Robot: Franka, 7 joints.
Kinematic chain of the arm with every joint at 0, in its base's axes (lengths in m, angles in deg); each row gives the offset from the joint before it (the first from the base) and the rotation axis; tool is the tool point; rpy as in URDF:
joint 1: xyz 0 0 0.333 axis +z
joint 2: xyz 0 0 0 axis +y
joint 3: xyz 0 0 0.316 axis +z
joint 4: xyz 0.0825 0 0 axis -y
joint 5: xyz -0.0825 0 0.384 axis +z
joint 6: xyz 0 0 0 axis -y
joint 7: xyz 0.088 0 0 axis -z
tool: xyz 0 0 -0.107 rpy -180 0 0
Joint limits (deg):
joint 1: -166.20..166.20
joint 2: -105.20..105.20
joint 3: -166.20..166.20
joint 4: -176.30..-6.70
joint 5: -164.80..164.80
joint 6: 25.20..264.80
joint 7: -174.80..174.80
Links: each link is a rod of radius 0.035 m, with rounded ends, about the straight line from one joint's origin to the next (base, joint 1, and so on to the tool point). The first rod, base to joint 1, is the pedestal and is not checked.
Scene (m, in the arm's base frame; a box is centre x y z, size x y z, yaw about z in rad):
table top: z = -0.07
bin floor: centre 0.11 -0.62 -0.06 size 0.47 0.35 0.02 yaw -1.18
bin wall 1: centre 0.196 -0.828 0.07 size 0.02 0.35 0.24 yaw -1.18
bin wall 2: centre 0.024 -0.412 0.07 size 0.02 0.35 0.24 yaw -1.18
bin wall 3: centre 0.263 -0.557 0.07 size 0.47 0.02 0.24 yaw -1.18
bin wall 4: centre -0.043 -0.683 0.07 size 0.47 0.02 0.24 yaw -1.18
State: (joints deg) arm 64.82 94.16 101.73 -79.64 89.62 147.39 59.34
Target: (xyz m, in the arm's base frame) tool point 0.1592 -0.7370 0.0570
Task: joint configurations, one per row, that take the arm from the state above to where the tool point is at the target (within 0.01 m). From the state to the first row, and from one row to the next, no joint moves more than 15 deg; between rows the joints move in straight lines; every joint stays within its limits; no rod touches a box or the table.
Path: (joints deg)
1: 50.43 89.40 92.97 -78.52 90.02 151.76 59.34
2: 36.04 84.64 84.21 -77.39 90.41 156.13 59.34
3: 21.64 79.88 75.45 -76.27 90.81 160.50 59.34
4: 7.25 75.12 66.69 -75.14 91.21 164.87 59.34
5: -7.14 70.36 57.93 -74.02 91.60 169.24 59.34
6: -21.53 65.60 49.17 -72.89 92.00 173.61 59.34
7: -35.93 60.84 40.41 -71.77 92.40 177.98 59.34
8: -50.32 56.08 31.65 -70.65 92.79 182.35 59.34
9: -64.71 51.33 22.89 -69.52 93.19 186.72 59.34
10: -79.10 46.57 14.13 -68.40 93.59 191.09 59.34
11: -79.55 60.63 13.60 -63.12 90.72 182.77 59.34
12: -79.99 74.70 13.07 -57.83 87.86 174.46 59.34

